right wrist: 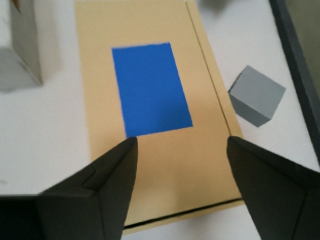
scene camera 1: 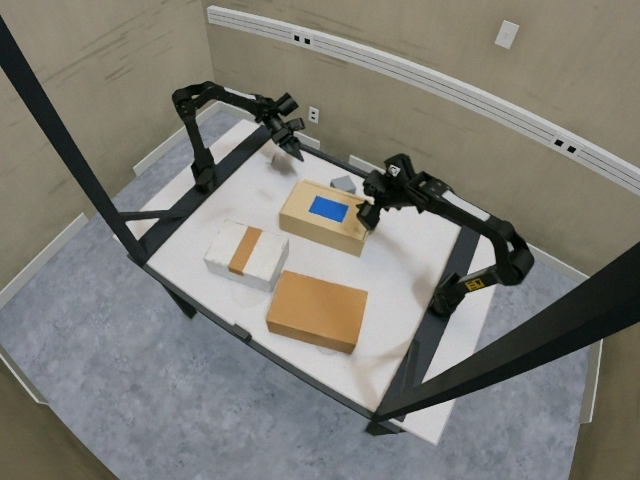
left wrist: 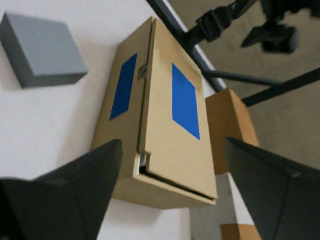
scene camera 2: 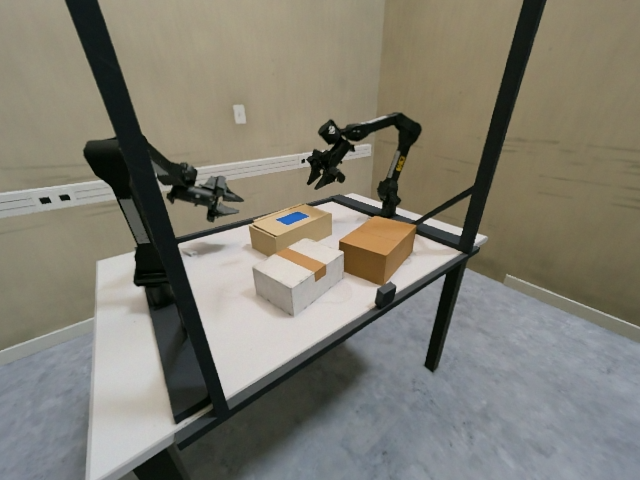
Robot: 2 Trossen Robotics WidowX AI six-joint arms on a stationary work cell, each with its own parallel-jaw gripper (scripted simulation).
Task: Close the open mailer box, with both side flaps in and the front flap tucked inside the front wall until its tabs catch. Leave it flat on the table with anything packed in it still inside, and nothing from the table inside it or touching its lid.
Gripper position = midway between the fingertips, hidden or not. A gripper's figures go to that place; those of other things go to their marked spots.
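Labels:
There is a brown box (scene camera 1: pixel 304 308) 90 cm from the lens. My right gripper (scene camera 1: pixel 360 200) is 99 cm from the lens, and a white box (scene camera 1: pixel 251 256) is 100 cm from the lens. My left gripper (scene camera 1: pixel 302 160) is 114 cm from the lens, so the brown box is nearer to the lens than my left gripper.

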